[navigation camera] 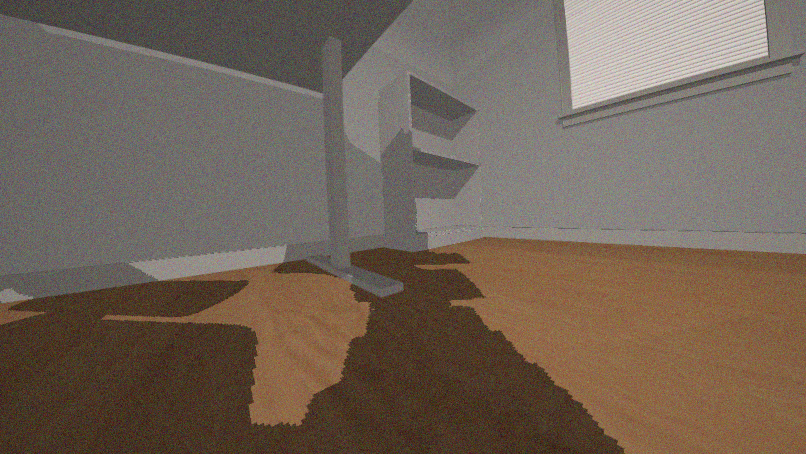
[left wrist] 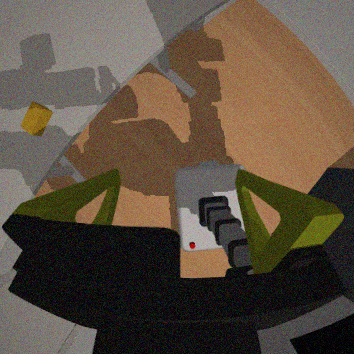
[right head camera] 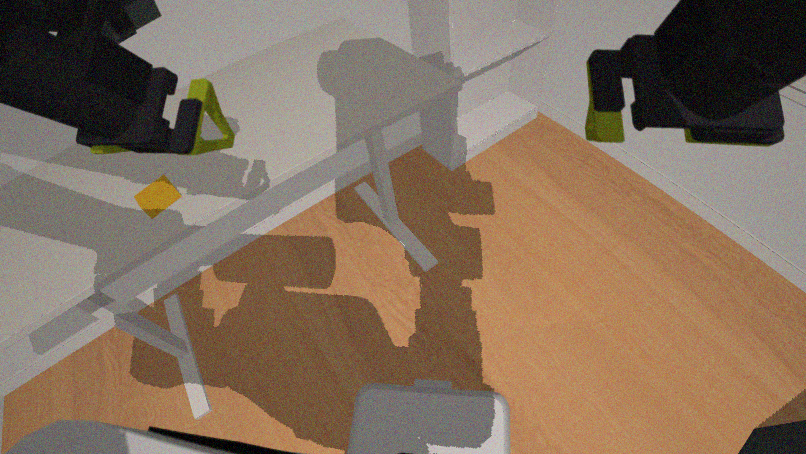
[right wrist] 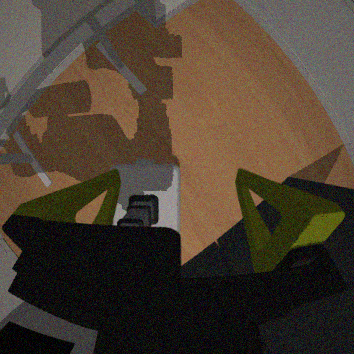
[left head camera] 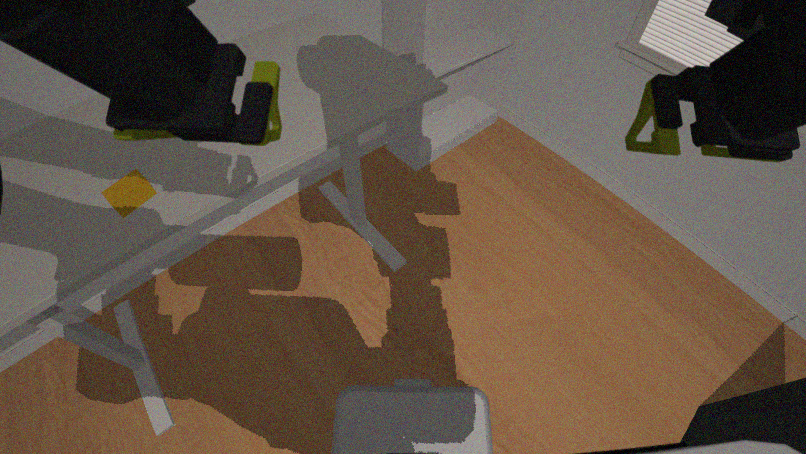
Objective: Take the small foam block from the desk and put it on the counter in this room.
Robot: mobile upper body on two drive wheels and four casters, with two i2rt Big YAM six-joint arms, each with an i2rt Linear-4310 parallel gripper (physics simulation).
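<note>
The small yellow-orange foam block lies on the pale desk, at the left of both head views and of the left wrist view. My left gripper is open and empty; in the head views it appears above the block, apart from it. My right gripper is open and empty, at the right, far from the block. The block does not show in the right wrist view. I cannot make out a counter in any view.
The desk's leg and flat foot stand on the wood floor. A grey shelf unit stands behind them near the room corner. A window with blinds is on the right wall. Arm shadows cross desk and floor.
</note>
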